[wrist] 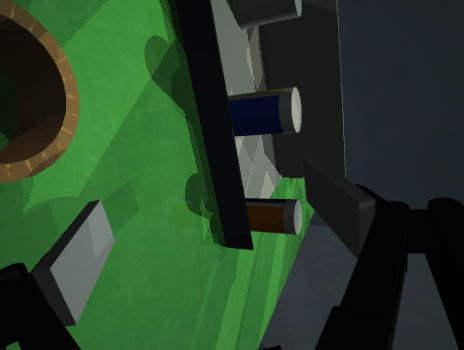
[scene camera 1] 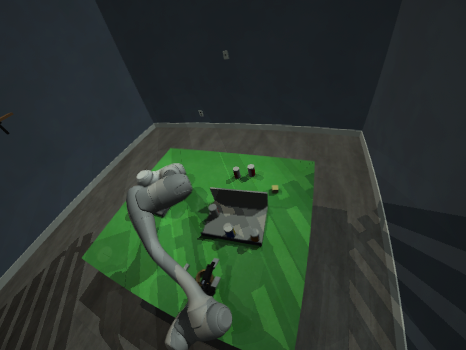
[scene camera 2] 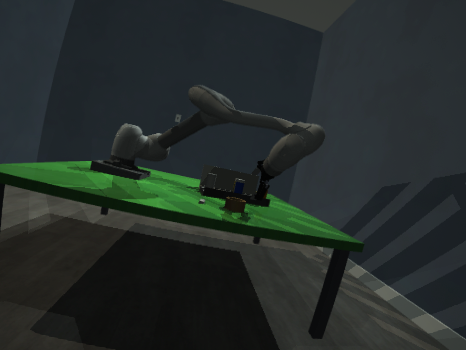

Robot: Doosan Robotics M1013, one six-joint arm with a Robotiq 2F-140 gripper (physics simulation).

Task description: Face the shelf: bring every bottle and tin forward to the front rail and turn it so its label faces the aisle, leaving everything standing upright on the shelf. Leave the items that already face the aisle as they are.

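Places are measured from the arm's base along level axes (x ahead, y left, z up), in metres.
Pixels of known places: gripper, fingertip midpoint: point(wrist: 207, 200) point(scene camera 1: 217, 268) point(scene camera 2: 253, 186); arm's base, origin of the base link: point(scene camera 2: 120, 165).
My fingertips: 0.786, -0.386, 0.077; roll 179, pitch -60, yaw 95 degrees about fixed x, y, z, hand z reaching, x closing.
For each thing: its top centre in the pictures, then the offset to it from my fingertips, as dx, dy, dz. Level surfaces: height alone.
- blue tin, middle of its top: point(wrist: 296, 110) point(scene camera 2: 240, 179) point(scene camera 1: 228, 227) -0.029, +0.248, +0.007
- orange tin, middle of its top: point(wrist: 298, 216) point(scene camera 1: 254, 232) +0.132, +0.261, -0.006
- grey cylinder, middle of its top: point(scene camera 2: 212, 174) point(scene camera 1: 212, 207) -0.195, +0.368, -0.003
- brown ring, middle of its top: point(scene camera 2: 236, 199) point(scene camera 1: 203, 277) -0.083, -0.063, -0.072
- green table, its level: dz -0.123
- small white object, middle of its top: point(scene camera 2: 202, 200) -0.238, -0.046, -0.111
- yellow block, middle of its top: point(scene camera 1: 275, 187) +0.175, +0.692, -0.084
The shelf point(scene camera 1: 239, 198) point(scene camera 2: 227, 176) point(wrist: 215, 125) has a grey back panel and a dark front rail. A blue tin point(scene camera 1: 229, 232) point(scene camera 2: 239, 187) point(wrist: 257, 115) stands upright near the rail, a yellow strip on its side. An orange tin point(scene camera 1: 255, 236) point(wrist: 270, 217) stands upright near the rail's end, with a dark blue strip; my gripper partly hides it in scene camera 2. A grey cylinder point(scene camera 1: 213, 210) point(scene camera 2: 212, 180) point(wrist: 270, 11) stands farther back at the other end; no coloured label shows. My gripper point(scene camera 1: 216, 272) point(wrist: 207, 200) is open and empty, in front of the rail near the orange tin's end.
A brown ring point(scene camera 2: 235, 205) point(wrist: 72, 105) lies on the green table point(scene camera 1: 280, 280) in front of the rail. A small white object point(scene camera 2: 202, 201) lies near it. Two red-and-white cans point(scene camera 1: 236, 173) point(scene camera 1: 251, 170) and a yellow block point(scene camera 1: 275, 189) are behind the shelf.
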